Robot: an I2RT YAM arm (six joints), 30 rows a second.
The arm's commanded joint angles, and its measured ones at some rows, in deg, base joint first. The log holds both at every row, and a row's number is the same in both.
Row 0, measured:
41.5 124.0 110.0 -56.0 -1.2 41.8
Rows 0 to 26, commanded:
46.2 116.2 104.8 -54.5 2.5 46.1
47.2 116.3 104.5 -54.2 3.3 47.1
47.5 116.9 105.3 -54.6 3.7 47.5
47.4 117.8 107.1 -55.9 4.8 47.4
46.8 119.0 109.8 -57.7 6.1 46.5
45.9 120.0 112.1 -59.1 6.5 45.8
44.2 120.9 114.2 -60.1 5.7 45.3
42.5 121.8 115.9 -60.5 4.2 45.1
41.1 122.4 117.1 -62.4 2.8 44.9
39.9 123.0 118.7 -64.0 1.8 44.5
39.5 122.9 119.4 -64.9 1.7 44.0
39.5 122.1 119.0 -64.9 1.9 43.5
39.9 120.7 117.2 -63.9 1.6 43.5
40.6 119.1 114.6 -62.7 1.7 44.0
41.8 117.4 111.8 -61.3 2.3 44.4
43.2 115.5 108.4 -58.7 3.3 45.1
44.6 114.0 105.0 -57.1 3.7 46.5
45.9 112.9 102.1 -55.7 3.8 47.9
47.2 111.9 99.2 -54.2 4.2 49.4
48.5 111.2 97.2 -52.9 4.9 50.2
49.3 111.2 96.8 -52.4 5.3 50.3
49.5 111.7 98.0 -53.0 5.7 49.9
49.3 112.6 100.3 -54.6 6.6 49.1
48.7 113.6 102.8 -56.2 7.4 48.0
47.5 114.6 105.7 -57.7 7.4 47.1
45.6 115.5 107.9 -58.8 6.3 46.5
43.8 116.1 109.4 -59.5 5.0 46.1
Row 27, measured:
45.8 117.6 102.3 -54.1 7.3 46.9
